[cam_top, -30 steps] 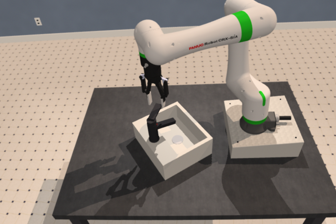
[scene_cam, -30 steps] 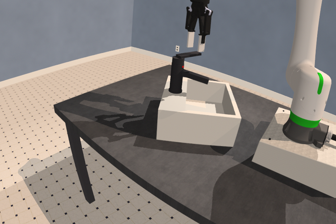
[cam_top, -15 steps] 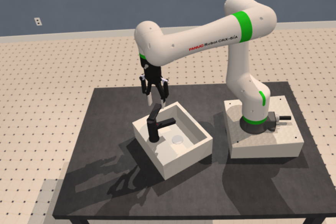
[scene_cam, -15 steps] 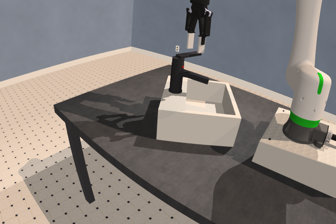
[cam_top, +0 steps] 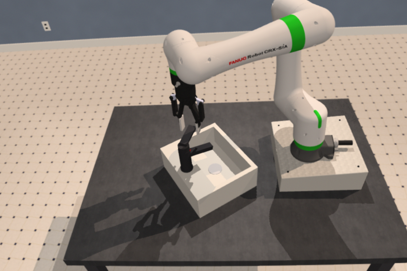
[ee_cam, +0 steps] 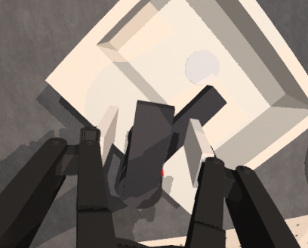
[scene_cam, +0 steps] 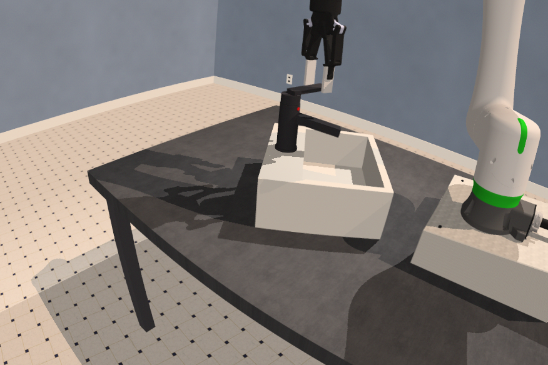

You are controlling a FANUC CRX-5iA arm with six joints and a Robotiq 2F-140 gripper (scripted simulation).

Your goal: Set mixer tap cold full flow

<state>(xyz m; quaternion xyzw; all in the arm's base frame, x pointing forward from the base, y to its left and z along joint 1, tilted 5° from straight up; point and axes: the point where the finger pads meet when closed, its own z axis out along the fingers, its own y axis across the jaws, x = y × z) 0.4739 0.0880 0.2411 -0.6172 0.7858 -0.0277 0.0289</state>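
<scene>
Now: the lever 30 mm to the left of my hand, 30 mm below it and 10 mm ahead of it. Also, from my hand: white basin 270 mm below, 70 mm behind; then black mixer tap 80 mm below, 50 mm to the left, 10 mm ahead.
</scene>
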